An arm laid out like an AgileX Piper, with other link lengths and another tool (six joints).
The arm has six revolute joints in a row. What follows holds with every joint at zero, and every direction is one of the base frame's. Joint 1 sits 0.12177 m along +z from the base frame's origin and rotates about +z. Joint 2 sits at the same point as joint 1 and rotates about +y. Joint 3 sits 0.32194 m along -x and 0.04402 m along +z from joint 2 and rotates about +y. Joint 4 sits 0.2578 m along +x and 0.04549 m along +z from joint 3 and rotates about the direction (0.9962, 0, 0.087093). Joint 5 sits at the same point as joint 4 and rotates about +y. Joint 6 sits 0.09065 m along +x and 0.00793 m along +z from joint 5 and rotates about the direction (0.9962, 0, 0.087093). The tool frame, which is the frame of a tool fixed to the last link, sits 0.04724 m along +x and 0.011 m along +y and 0.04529 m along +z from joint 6; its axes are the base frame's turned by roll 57.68, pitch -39.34 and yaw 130.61 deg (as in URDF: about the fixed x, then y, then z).
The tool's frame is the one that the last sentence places.
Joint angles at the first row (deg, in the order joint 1, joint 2, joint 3, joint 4, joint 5, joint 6):
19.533 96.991 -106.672 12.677 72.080 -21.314
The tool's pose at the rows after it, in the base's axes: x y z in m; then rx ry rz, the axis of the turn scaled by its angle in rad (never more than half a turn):
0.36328 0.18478 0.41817 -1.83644 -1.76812 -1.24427
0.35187 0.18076 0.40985 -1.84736 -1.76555 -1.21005
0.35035 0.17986 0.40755 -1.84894 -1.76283 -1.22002
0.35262 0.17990 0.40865 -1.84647 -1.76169 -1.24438
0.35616 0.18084 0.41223 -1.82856 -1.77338 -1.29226
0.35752 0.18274 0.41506 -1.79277 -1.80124 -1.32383
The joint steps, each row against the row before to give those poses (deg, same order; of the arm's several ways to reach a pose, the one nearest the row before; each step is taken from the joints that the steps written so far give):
0.000 -4.839 7.881 -0.056 0.116 -1.456
0.000 -2.066 3.792 0.000 -0.214 -0.151
0.000 -0.620 1.390 0.000 -1.162 0.001
-0.051 0.001 0.132 -0.013 -1.153 0.000
0.000 0.001 -0.002 0.000 -2.111 -0.620
0.000 -0.001 0.002 0.416 -1.510 -1.753

